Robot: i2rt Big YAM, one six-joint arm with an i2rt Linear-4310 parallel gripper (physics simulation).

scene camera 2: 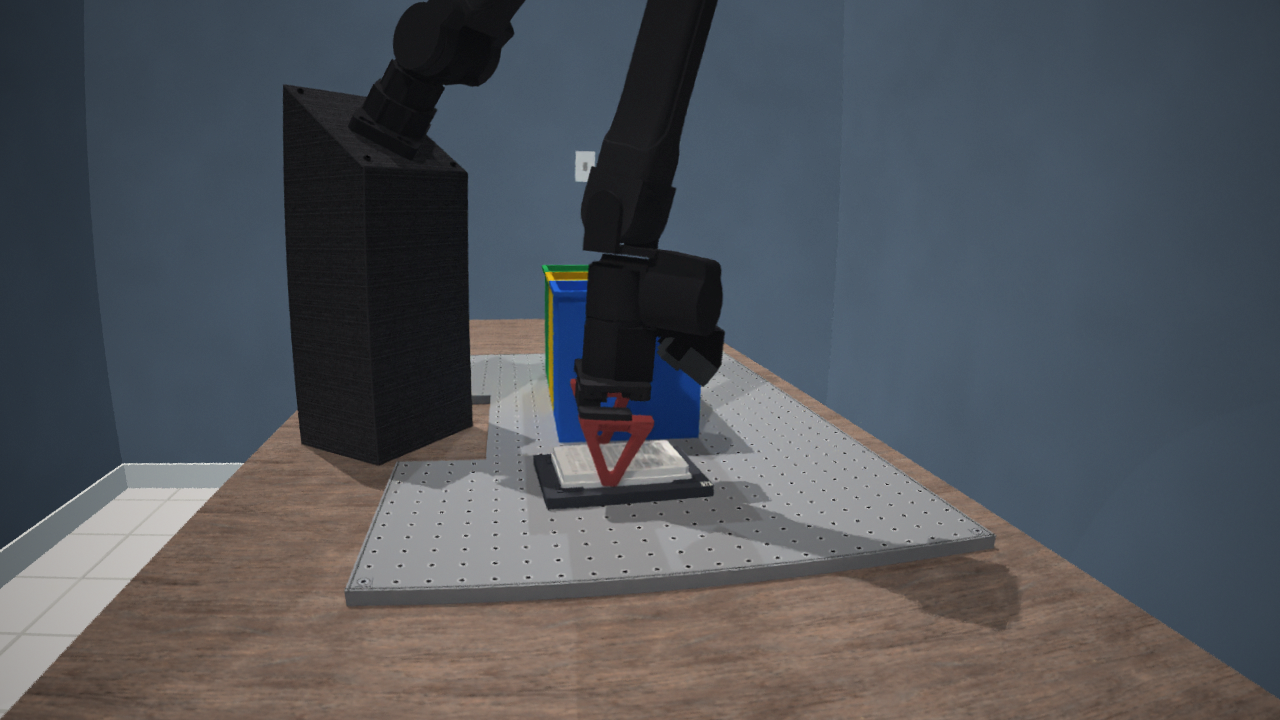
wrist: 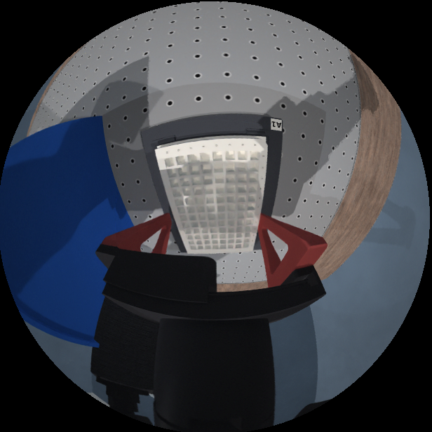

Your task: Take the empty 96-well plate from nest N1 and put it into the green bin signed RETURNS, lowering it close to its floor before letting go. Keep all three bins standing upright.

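Frame: origin at the arm's base, x ahead, y left, z up, level; centimetres.
Seen in the pictures: gripper, fingertip midpoint: (scene camera 2: 603,466); arm's base at its link origin: (scene camera 2: 389,130).
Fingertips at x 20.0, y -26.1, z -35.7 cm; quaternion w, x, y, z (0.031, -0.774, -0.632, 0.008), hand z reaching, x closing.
Observation:
Offsets run from my fingertips to a thing's middle. "*": to the spot under its first point. Level surfaces: height alone.
The white 96-well plate @(* dx +5.7, dy -2.2, dz +1.0 cm) (scene camera 2: 664,458) (wrist: 210,192) lies flat in the dark nest @(dx +1.4, dy -0.5, dz -0.8 cm) (scene camera 2: 626,497) (wrist: 215,123); its wells face up. My gripper (scene camera 2: 610,461) (wrist: 213,217) points down at the plate and is open and empty. Its two red fingers are spread to either side of the plate, with the near fingertip beside the plate's near long edge in the scene view. Whether the fingers touch the plate or nest is unclear. The green bin @(* dx +8.6, dy +49.8, dz +16.1 cm) (scene camera 2: 563,267) stands upright behind the other bins; part of its rim and side shows, and its sign does not show.
The blue bin @(* dx +12.2, dy +10.1, dz +3.1 cm) (scene camera 2: 675,402) (wrist: 60,200) stands upright just behind the nest. The yellow bin @(* dx +6.1, dy +36.7, dz +15.8 cm) (scene camera 2: 568,276) stands between it and the green one. The perforated grey board @(dz -1.5 cm) (scene camera 2: 447,540) (wrist: 212,30) lies under nest and bins. A tall black pedestal (scene camera 2: 416,313) stands at the left.

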